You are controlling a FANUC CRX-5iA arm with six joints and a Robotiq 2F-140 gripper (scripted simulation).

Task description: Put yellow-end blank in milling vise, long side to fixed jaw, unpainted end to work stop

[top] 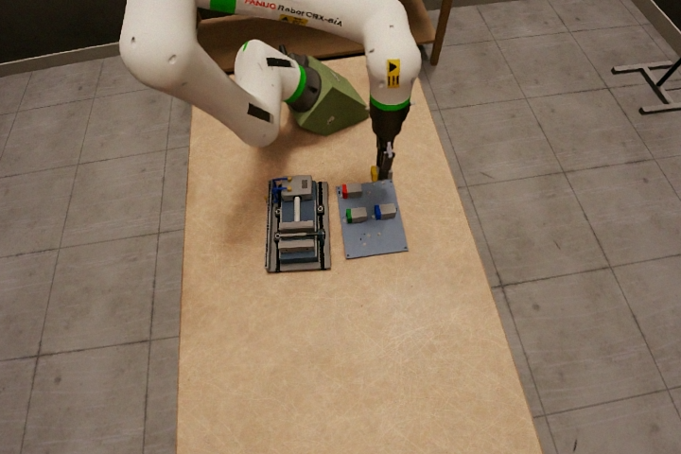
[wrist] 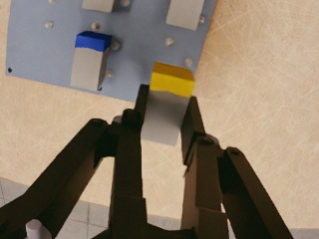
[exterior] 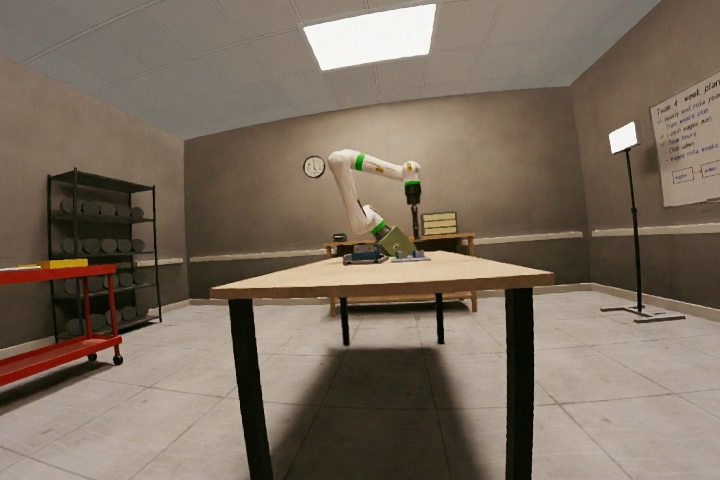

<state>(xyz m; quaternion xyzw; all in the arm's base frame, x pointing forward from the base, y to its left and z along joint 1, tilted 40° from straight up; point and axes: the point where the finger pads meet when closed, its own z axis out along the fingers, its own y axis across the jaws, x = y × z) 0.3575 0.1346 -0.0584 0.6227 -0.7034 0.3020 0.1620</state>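
The work stop lies 25 cm to the right of my hand, 12 cm ahead of it and 5 cm below it. Round my hand: green-ended blank: 12 cm below, 10 cm to the right, 7 cm ahead; blue-ended blank: 12 cm below, 9 cm ahead, 2 cm to the right; red-ended blank: 12 cm below, 9 cm to the right, 2 cm behind.
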